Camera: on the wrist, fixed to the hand. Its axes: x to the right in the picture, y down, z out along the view.
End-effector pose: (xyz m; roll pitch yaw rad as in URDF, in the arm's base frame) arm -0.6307 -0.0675 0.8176 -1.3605 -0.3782 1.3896
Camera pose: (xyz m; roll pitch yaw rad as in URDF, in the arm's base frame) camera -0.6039 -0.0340 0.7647 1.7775 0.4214 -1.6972
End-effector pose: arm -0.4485 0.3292 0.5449 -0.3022 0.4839 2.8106
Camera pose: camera -0.4548 0.2837 0.4945 0.7043 -0.4188 -0.3459
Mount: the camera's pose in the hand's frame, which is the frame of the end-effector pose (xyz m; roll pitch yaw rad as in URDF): 0.0156 0.0575 -0.0331 0.3947 0.0580 3.1092
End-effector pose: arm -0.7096 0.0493 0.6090 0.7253 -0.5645 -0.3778
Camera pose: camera -0.6800 0.1075 0.6286 -0.3706 0.5852 2.6886
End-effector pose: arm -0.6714 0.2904 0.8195 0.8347 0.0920 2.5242
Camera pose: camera -0.7221 0.2490 0.8384 -0.4336 -0.0768 -0.6823
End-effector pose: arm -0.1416 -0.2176 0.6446 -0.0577 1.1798 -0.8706
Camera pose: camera -0.1170 -0.1607 0.6163 0.5139 -1.1191 2.2046
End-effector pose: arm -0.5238 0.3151 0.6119 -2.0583 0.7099 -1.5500
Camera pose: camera -0.5802 0.3251 0.5750 2.3971 -0.7066 1.6790
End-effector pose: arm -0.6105 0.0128 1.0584 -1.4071 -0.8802 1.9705
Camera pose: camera -0.6116 0.0751 1.0309 1.8700 0.9198 -1.0853
